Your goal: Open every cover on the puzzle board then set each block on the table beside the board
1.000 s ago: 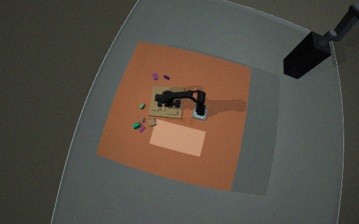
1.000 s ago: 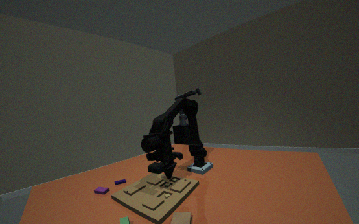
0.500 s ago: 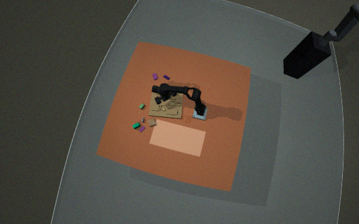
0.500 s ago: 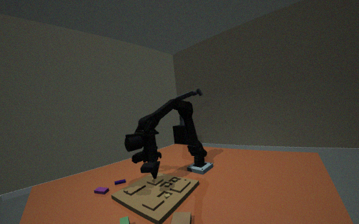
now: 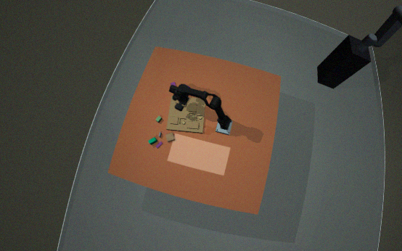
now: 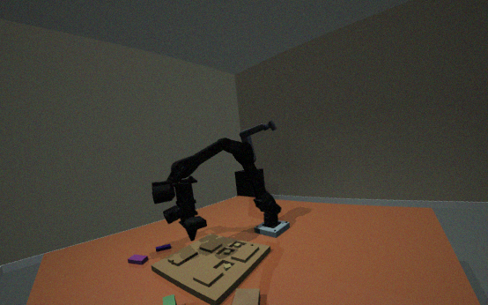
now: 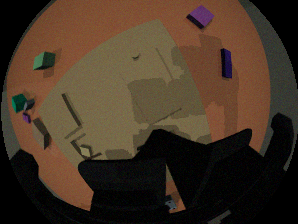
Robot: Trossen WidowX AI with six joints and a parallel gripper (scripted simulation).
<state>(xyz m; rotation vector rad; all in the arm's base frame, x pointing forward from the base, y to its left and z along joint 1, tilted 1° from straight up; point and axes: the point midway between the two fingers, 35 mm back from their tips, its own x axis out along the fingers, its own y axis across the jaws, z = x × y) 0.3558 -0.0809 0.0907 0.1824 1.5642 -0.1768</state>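
Right now my gripper tip is 30 mm past the tan puzzle board, 70 mm to the right of it and 60 mm above it. From my gripper tip the other things lie so: dark purple block: 40 mm ahead, 180 mm to the right, 70 mm below.
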